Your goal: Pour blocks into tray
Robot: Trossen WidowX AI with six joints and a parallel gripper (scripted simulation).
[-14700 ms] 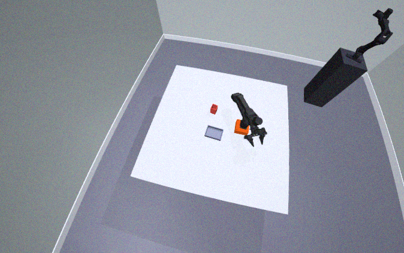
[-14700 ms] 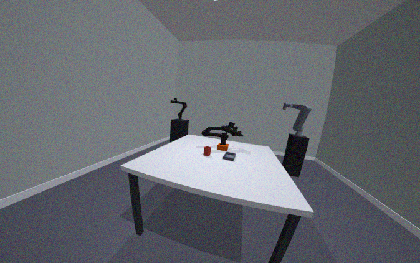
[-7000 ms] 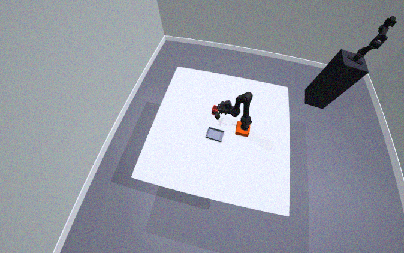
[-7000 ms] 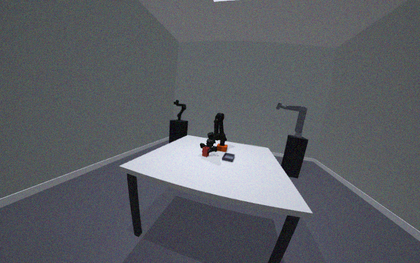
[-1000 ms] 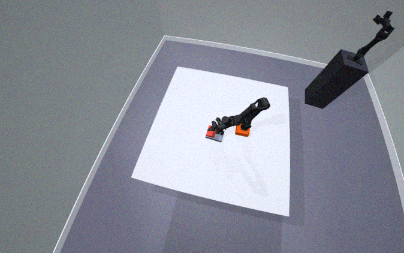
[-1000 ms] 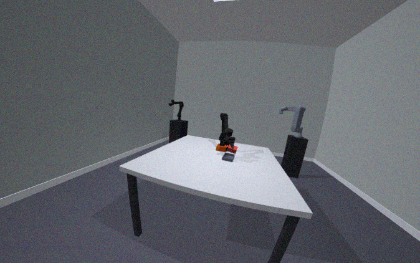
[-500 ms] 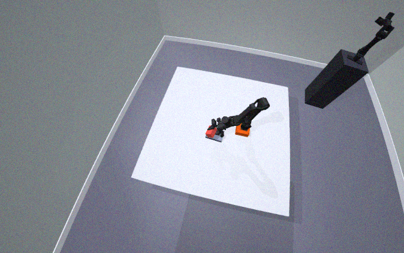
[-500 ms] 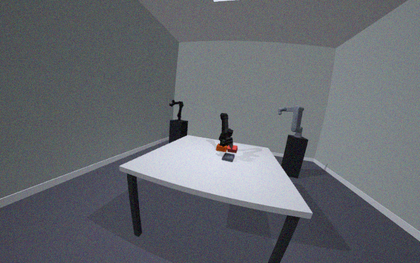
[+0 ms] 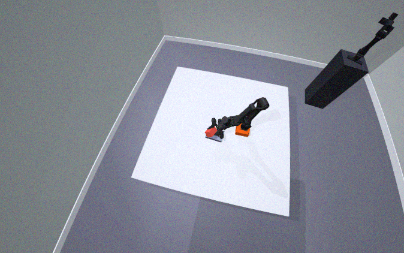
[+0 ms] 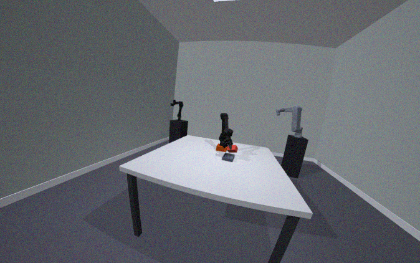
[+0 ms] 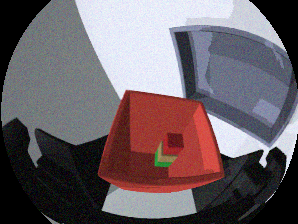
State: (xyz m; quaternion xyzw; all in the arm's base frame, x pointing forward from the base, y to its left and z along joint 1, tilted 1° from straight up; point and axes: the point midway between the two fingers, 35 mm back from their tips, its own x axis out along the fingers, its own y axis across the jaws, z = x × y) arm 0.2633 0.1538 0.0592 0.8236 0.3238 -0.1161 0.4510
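The red block is 2 cm behind my gripper tip and 1 cm below it. The rest, counted from my gripper tip: red square cup: 1 cm behind, 2 cm to the left, 2 cm above.
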